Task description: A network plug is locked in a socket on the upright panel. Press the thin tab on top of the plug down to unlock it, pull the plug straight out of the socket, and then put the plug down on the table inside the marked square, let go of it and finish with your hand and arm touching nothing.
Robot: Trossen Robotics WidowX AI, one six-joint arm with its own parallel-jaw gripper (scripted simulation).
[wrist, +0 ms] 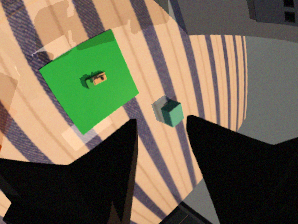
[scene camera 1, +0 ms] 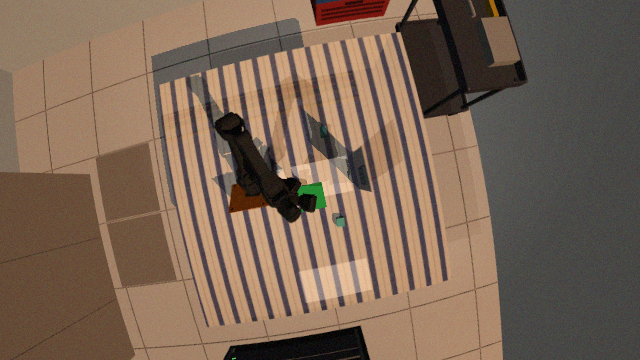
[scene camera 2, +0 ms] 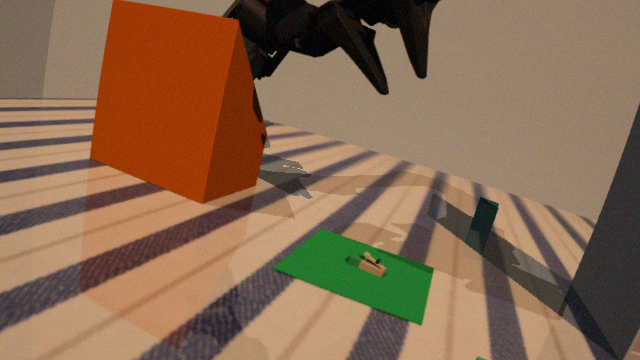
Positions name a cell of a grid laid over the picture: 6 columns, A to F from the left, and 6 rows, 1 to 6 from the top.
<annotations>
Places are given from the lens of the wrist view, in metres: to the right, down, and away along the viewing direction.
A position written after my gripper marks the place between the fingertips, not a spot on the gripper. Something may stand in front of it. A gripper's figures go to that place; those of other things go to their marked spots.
my gripper (wrist: D4): 0.01, 0.01, 0.10
green marked square (wrist: B3): -0.11, -0.05, 0.19
</annotations>
